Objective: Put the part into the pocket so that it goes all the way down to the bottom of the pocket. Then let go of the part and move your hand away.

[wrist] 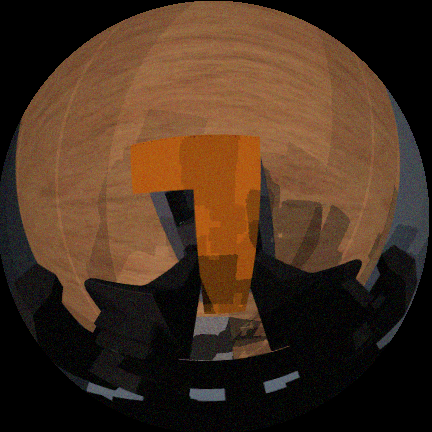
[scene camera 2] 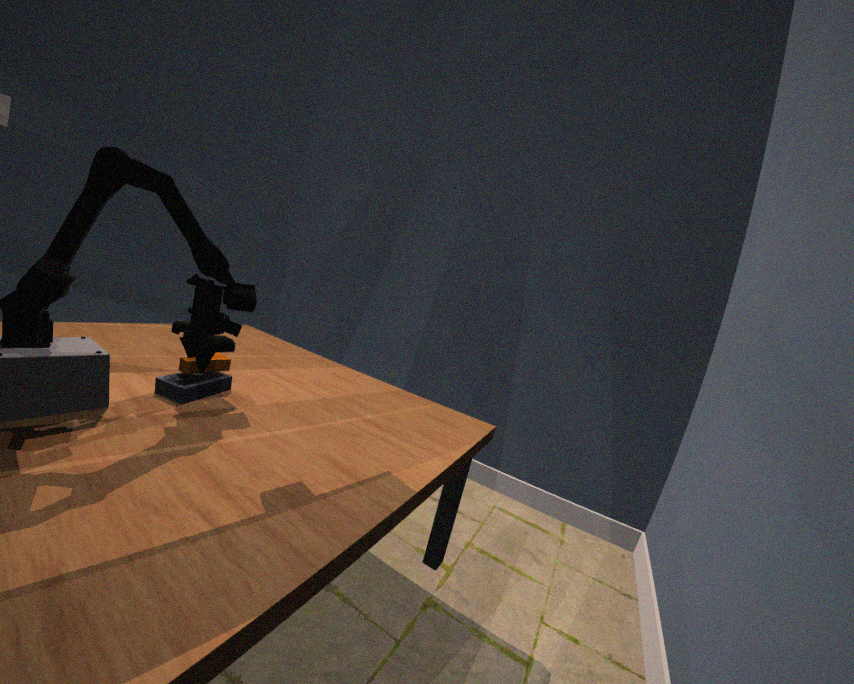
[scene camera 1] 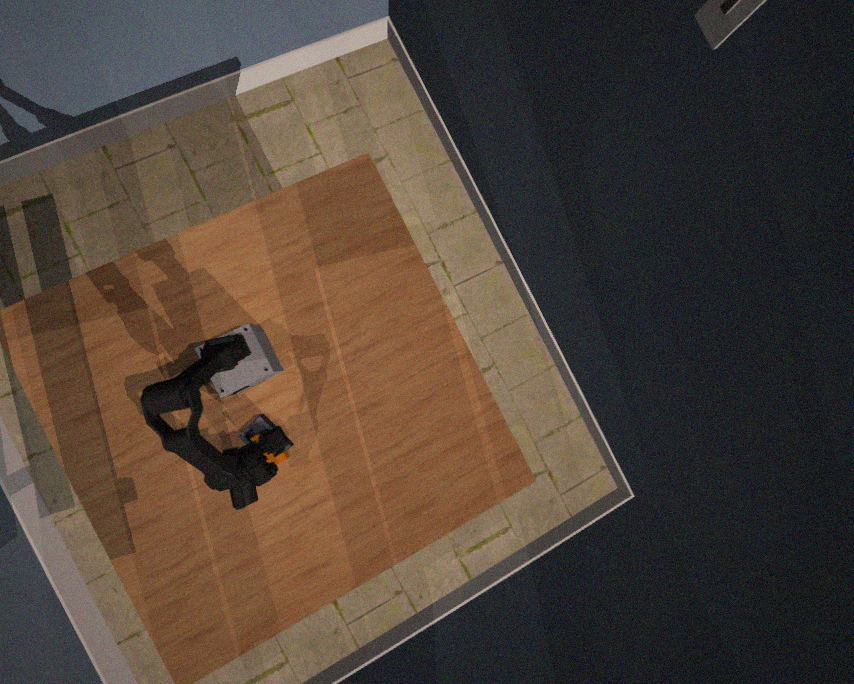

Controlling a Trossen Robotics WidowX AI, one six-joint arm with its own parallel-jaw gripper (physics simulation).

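Frame: origin at the arm's base, x left, y back, z up, level; metres.
Where they show: gripper, fingertip midpoint: (wrist: 221, 249) (scene camera 2: 198, 370) (scene camera 1: 264, 443); arm's base at its link origin: (scene camera 2: 25, 343) (scene camera 1: 236, 348).
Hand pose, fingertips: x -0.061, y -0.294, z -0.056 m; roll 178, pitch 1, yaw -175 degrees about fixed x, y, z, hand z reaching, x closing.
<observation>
Things, the pixels of their top centre, and the offset from my fingertips. Level surfaces: height alone.
- orange L-shaped block at its top centre: (wrist: 196, 255) (scene camera 2: 203, 355) (scene camera 1: 268, 448) dz +0.032, dx +0.016, dy -0.016 m
- dark blue-grey pocket block at its top centre: (wrist: 224, 247) (scene camera 2: 195, 376) (scene camera 1: 264, 441) dz -0.013, dx -0.004, dy +0.005 m
- wooden table at its surface level: dz -0.049 m
The part, an orange L-shaped block (scene camera 1: 279, 457) (scene camera 2: 222, 364) (wrist: 220, 165), is held level above the pocket block. My gripper (scene camera 1: 270, 443) (scene camera 2: 204, 366) (wrist: 221, 249) points down and is shut on the long leg of the part, with a black finger on each side. The dark blue-grey pocket block (scene camera 1: 248, 431) (scene camera 2: 205, 389) (wrist: 167, 225) lies on the table right under the part. In the wrist view its walls show on both sides of the long leg, and a piece of the dark pocket shows inside the L's corner. The part hides most of the pocket; the exact gap and alignment cannot be told.
The arm's grey base box (scene camera 1: 250, 366) (scene camera 2: 57, 384) stands on the wooden table (scene camera 1: 399, 441) (scene camera 2: 342, 420), a short way from the pocket block. The arm arches over from the base. Broad shadows cross the table. Walls stand beyond the table and the tiled floor.
</observation>
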